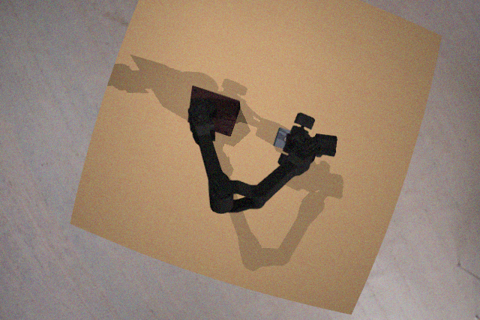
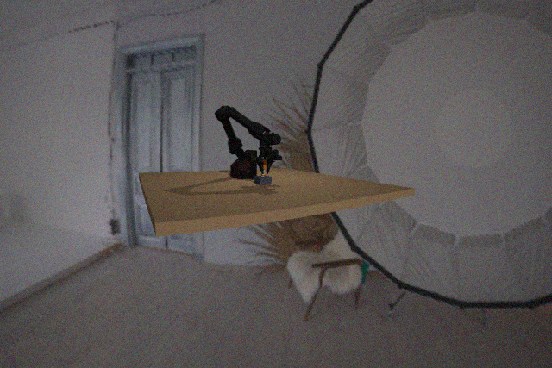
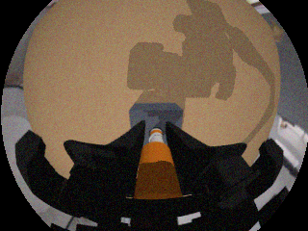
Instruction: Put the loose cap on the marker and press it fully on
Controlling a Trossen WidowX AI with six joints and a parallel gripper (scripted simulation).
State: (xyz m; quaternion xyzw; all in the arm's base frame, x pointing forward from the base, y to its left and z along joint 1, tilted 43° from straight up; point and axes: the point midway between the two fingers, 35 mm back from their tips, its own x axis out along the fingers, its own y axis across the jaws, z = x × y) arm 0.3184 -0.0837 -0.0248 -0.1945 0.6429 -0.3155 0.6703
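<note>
Right now the orange cap is 5 cm above my gripper tip and 2 cm behind it. The rest, counted from my gripper tip: grey holder block 4 cm below, 2 cm behind.
</note>
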